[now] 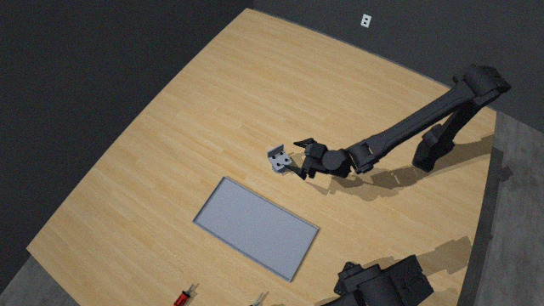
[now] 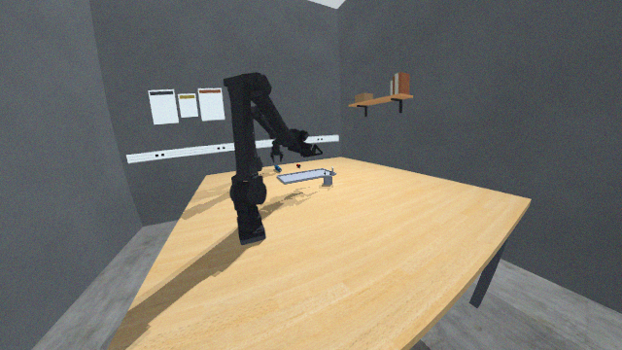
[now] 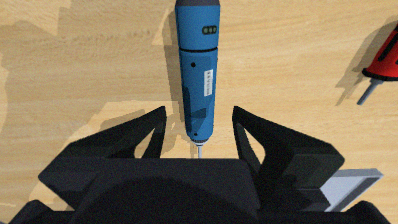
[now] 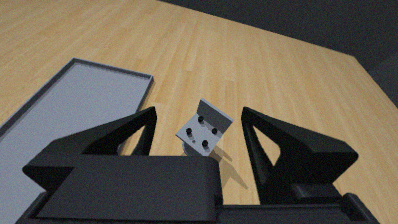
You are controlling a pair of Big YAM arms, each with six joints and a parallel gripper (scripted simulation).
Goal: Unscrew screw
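My right gripper is now 60 mm short of the grey bracket, 20 mm to the left of it and 130 mm above it. Also, from my right hand: grey tray (20 mm behind, 240 mm to the left, 190 mm below); then joint module (60 mm ahead, 20 mm to the right, 170 mm below).
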